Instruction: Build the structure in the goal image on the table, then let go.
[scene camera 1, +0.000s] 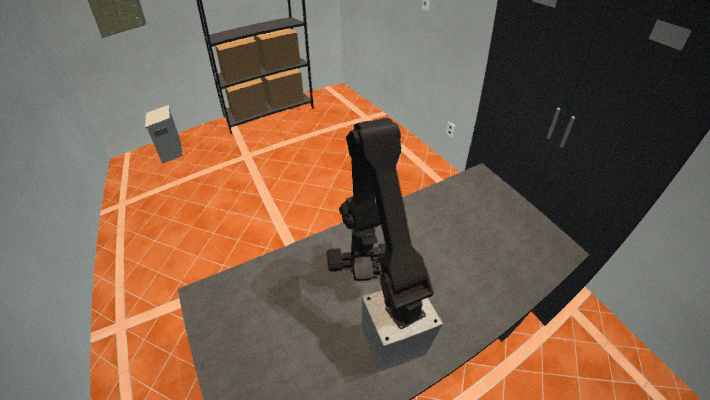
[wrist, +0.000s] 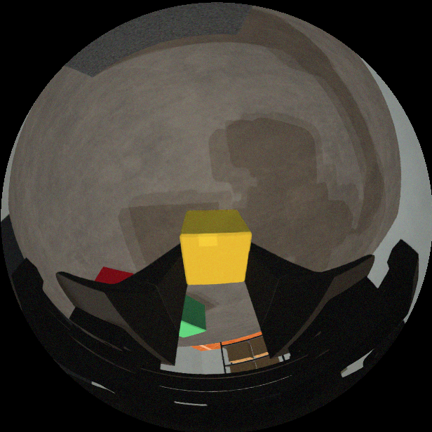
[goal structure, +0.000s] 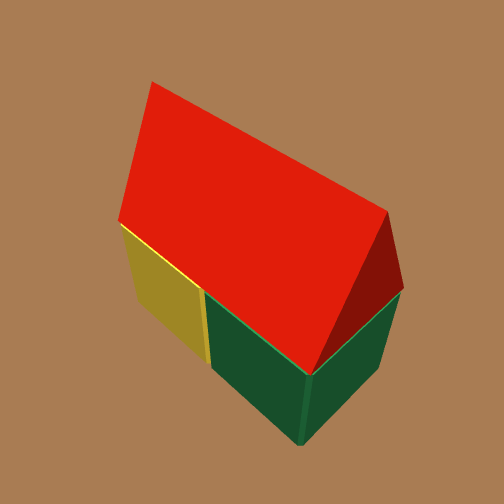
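Pixels of known places: arm's base at its link origin: (scene camera 1: 405, 312).
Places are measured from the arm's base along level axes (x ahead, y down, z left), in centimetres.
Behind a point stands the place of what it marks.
Note:
A yellow cube (wrist: 216, 257) is between the fingertips of my gripper (wrist: 213, 246) in the wrist view, with both fingers against its sides. My gripper is shut on it. Whether the cube touches the table cannot be told. A green block (wrist: 193, 315) stands on the table beyond the cube, partly hidden by the left finger. A red block (wrist: 112, 275) shows in part behind the left finger's outer edge. In the scene view my gripper's fingertips and the blocks are mostly hidden by the arm and hand, low over the table (scene camera 1: 475, 240) {z -42.2, x 16.6, y 19.5 cm}.
The arm's pale base block (scene camera 1: 377, 320) {z 6.1, x 1.2, y 0.0 cm} stands at the table's near side. Behind the table are a shelf rack (scene camera 1: 257, 76) with boxes and a grey bin (scene camera 1: 170, 142) on the floor. A black cabinet (scene camera 1: 525, 175) stands to the right.

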